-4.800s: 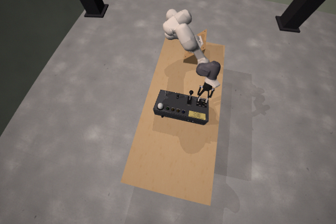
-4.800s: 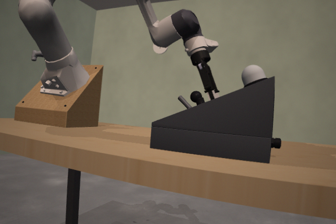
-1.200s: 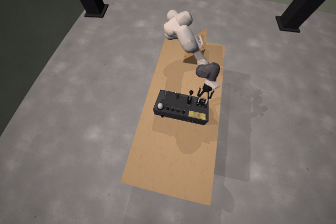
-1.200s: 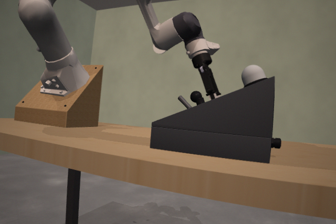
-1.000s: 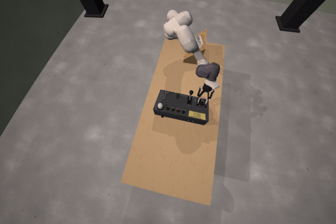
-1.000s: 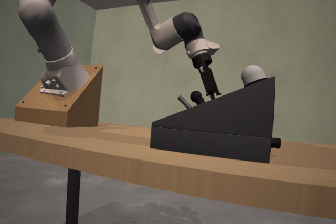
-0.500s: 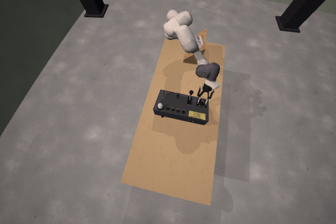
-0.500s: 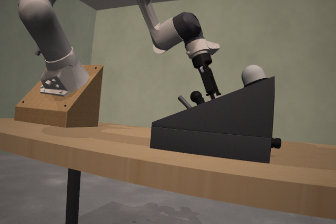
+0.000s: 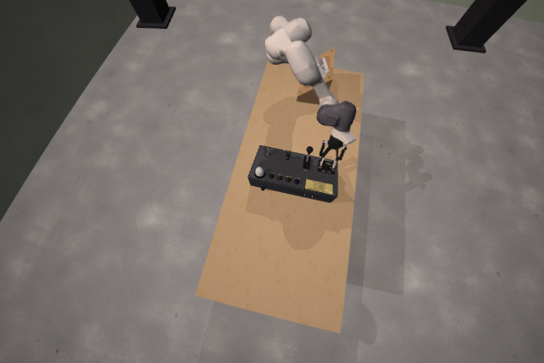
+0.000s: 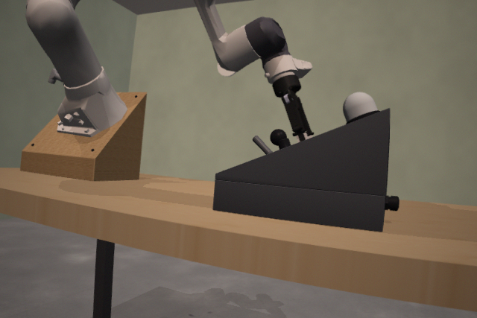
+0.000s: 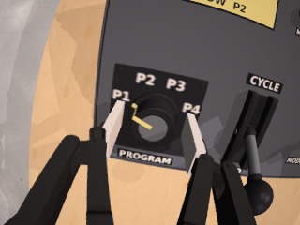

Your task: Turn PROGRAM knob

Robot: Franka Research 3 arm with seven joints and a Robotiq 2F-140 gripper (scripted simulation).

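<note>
Now: hand 3 cm past the black ball lever, 12 cm to the left of it and 1 cm above it. From my hand the other things lie so: dark sloped console (2 cm ahead, 18 cm to the right, 4 cm below); mode button (2 cm behind, 24 cm to the right, 2 cm below); check toggle (4 cm behind, 36 cm to the right, 2 cm below).
</note>
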